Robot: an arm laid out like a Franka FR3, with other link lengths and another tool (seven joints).
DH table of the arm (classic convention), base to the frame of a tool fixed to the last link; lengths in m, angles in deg. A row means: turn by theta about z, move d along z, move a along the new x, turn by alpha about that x. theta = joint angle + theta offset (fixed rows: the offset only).
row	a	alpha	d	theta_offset
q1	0	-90	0.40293	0
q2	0	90	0	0
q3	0.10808	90	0.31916	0
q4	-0.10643	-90	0	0
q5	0	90	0.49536	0
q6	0.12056	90	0	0
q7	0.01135	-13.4	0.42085	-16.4
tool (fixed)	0	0	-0.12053	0
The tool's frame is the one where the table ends.
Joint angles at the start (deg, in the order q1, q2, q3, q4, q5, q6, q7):
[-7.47, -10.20, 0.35, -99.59, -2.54, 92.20, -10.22]
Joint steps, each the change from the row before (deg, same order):
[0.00, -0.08, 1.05, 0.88, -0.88, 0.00, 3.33]
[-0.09, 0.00, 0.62, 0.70, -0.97, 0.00, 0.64]
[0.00, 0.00, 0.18, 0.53, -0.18, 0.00, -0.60]
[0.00, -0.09, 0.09, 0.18, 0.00, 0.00, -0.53]
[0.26, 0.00, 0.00, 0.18, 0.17, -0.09, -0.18]
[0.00, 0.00, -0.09, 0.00, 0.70, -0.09, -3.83]
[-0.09, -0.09, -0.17, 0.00, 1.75, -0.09, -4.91]
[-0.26, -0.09, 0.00, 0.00, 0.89, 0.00, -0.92]
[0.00, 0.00, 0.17, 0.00, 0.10, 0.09, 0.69]
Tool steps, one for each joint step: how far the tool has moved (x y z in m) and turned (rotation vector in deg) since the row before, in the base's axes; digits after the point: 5 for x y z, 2 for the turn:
[0.00499, 0.00773, 0.01042, -1.00, -1.03, -2.30]
[0.00250, 0.00122, 0.00756, -1.10, -0.63, -0.15]
[0.00132, 0.00118, 0.00581, -0.31, -0.45, 0.77]
[0.00006, 0.00112, 0.00304, -0.09, -0.22, 0.62]
[0.00027, 0.00398, 0.00177, 0.15, -0.09, 0.44]
[-0.00223, 0.00262, -0.00031, 0.39, 0.35, 3.75]
[-0.00270, 0.00593, 0.00105, 1.34, 0.15, 4.72]
[-0.00052, 0.00156, 0.00133, 0.79, -0.14, 0.71]
[0.00100, 0.00259, 0.00027, 0.12, -0.12, -0.51]

